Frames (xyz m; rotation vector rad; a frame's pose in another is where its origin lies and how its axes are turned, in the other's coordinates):
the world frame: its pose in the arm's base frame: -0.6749 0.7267 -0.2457 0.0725 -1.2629 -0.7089
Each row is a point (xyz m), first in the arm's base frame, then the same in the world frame.
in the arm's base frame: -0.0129 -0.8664 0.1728
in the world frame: 1.2682 -0.7813 -0.9657
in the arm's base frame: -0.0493 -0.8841 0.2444
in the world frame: 1.3333 -0.7811 -0.9156
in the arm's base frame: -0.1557 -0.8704 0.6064
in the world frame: 1.6183 -0.6644 -0.6971
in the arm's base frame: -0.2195 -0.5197 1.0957
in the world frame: 1.8394 -0.2092 -0.3649
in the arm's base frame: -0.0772 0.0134 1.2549
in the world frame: 1.7119 0.3418 -0.2652
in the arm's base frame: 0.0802 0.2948 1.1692
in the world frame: 1.5116 0.5975 -0.3416
